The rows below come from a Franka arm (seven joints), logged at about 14 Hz.
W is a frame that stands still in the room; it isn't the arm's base.
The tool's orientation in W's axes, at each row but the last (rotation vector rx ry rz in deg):
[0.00 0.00 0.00]
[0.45 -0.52 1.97]
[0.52 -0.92 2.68]
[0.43 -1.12 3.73]
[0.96 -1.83 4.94]
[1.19 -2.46 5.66]
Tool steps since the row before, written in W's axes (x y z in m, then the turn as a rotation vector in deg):
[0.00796 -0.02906 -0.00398 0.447 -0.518 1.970]
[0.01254 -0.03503 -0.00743 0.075 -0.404 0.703]
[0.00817 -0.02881 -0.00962 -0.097 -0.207 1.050]
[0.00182 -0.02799 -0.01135 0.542 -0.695 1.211]
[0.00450 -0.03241 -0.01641 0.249 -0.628 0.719]
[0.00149 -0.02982 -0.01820 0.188 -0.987 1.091]
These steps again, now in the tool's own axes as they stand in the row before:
[0.00796 -0.02906 -0.00398 0.447 -0.518 1.970]
[0.01126 -0.03550 -0.00726 0.068 -0.401 0.706]
[0.00666 -0.02924 -0.00948 -0.089 -0.193 1.053]
[-0.00023 -0.02813 -0.01115 0.520 -0.720 1.206]
[0.00116 -0.03293 -0.01595 0.217 -0.636 0.722]
[-0.00224 -0.03015 -0.01756 0.138 -0.980 1.104]

